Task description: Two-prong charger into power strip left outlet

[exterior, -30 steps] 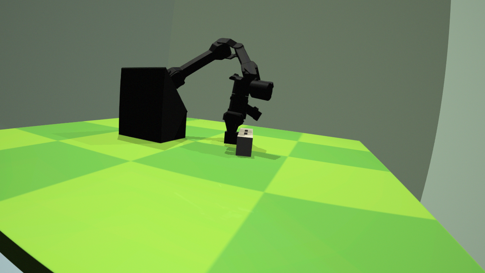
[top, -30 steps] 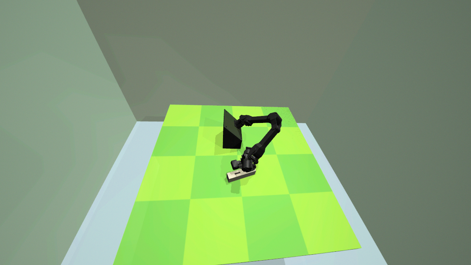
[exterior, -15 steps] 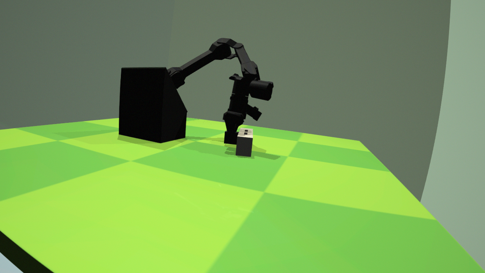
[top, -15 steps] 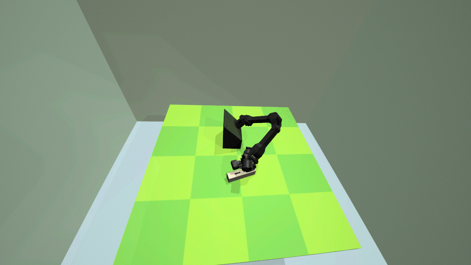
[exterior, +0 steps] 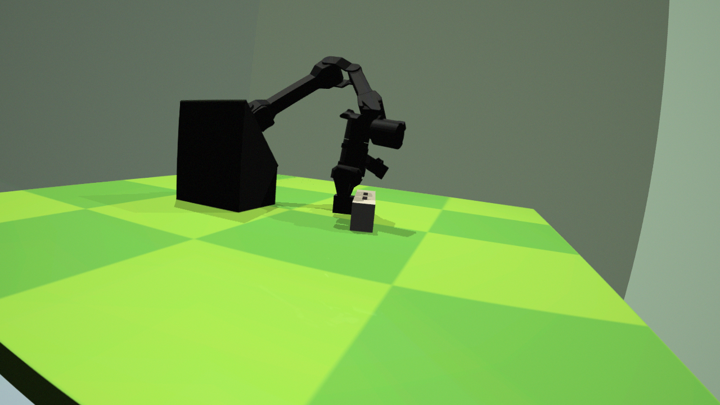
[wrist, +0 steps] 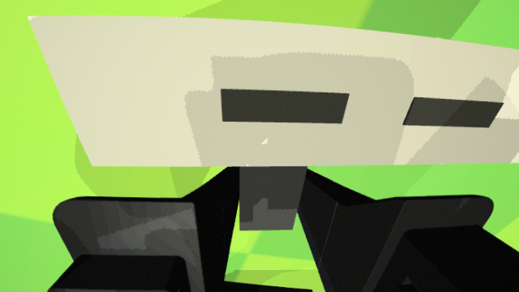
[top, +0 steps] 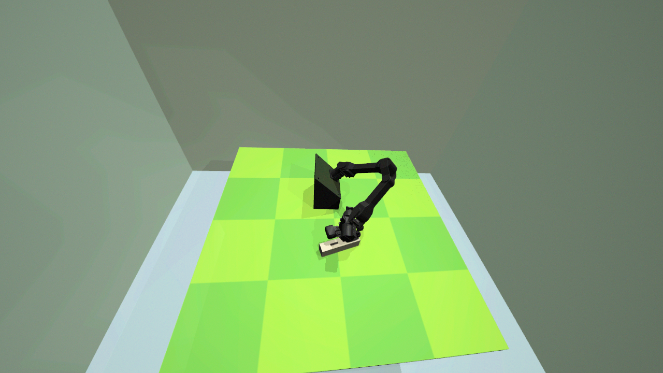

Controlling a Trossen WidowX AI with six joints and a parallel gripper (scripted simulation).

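The charger is 20 mm ahead of my gripper tip and 10 mm above it.
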